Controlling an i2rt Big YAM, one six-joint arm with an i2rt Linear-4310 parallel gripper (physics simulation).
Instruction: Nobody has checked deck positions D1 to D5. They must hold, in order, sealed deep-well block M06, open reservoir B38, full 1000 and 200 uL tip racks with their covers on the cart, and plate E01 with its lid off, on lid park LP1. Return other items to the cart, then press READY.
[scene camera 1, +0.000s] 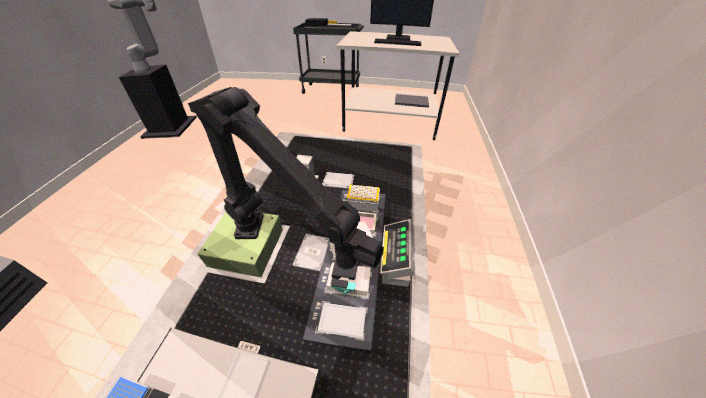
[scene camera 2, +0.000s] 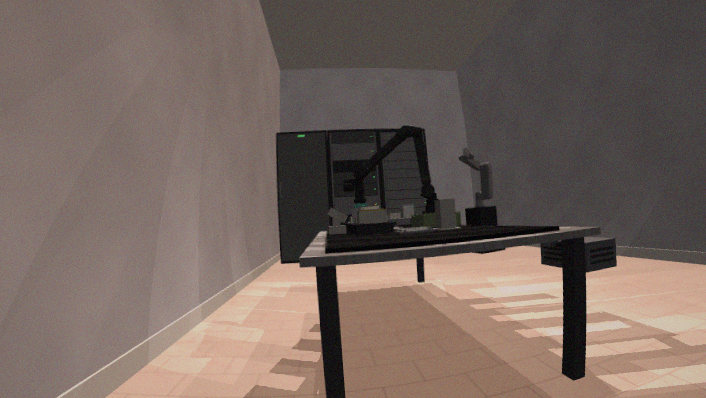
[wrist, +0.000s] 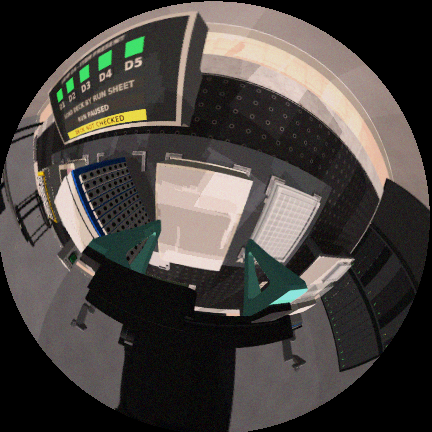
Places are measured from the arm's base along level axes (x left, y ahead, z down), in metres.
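Pixels of known places: gripper, fingertip midpoint: (scene camera 1: 348, 279) (wrist: 203, 234); arm's base, link origin: (scene camera 1: 249, 226) (scene camera 2: 433, 213).
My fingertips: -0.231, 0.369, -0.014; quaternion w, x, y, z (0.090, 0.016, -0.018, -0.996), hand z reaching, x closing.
Note:
Ahead of a thing's pixels: the offset from my fingertips to its middle, as dx, dy, dz. "pt": to the spot under its first point. Level surfaces: height alone.
My gripper (scene camera 1: 345, 287) (wrist: 203, 234) is open and empty, above the D4 position. Below it a pale, flat-topped box @(+0.011, +0.003, +0.022) (wrist: 200, 210) (scene camera 1: 364, 279) sits at D4, its top between the fingertips in the wrist view. A white gridded plate @(-0.111, -0.018, +0.035) (scene camera 1: 342, 320) (wrist: 287, 217) sits at D5, with no lid discernible. A blue-edged rack with dark holes @(+0.134, +0.013, -0.003) (wrist: 112, 192) stands beside the box. Further along are a pink-filled tray @(+0.256, +0.045, +0.027) (scene camera 1: 369, 221) and a yellow-topped rack @(+0.379, +0.067, +0.010) (scene camera 1: 363, 193) (wrist: 47, 197). The panel @(pt +0.098, +0.160, -0.026) (scene camera 1: 396, 247) (wrist: 161, 90) shows five green lamps and "DECK NOT CHECKED". Codes are unreadable.
The pale cart surface @(dz +0.030) (scene camera 1: 200, 357) is at the near left, with a blue rack @(pt -0.318, -0.490, -0.074) (scene camera 1: 127, 389) at its edge. A pale labelled flat item @(+0.165, -0.132, +0.083) (scene camera 1: 311, 251) lies between the green arm base (scene camera 1: 242, 245) and the deck. A white flat item @(+0.581, -0.041, +0.076) (scene camera 1: 338, 179) lies beyond the deck.

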